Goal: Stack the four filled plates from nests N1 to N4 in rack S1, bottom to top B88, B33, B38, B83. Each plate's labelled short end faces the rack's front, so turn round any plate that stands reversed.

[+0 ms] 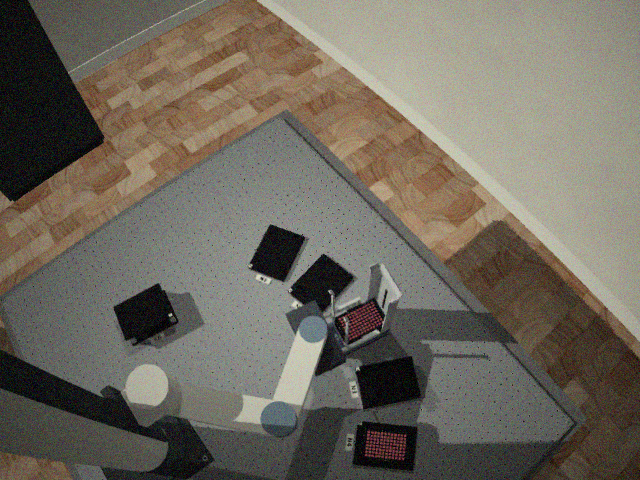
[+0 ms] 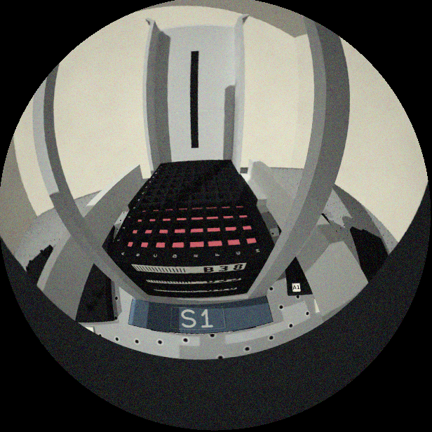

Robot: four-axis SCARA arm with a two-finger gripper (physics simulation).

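Plate B38, with pink wells and its label on the near short end, is in rack S1. My gripper is shut on it, one finger along each side. Two more labelled plate ends show directly beneath it above the blue S1 sign; their text is mostly unreadable. Whether B38 touches the plate below cannot be told. A plate with pink wells sits in nest N4. Nest N1 looks dark, with no pink wells showing.
Two dark nests lie beyond the rack, their tags too small to read. A dark raised block stands at the left of the table. The rack's tall back wall and side rails surround the stack. The arm's forearm reaches in from the lower left.
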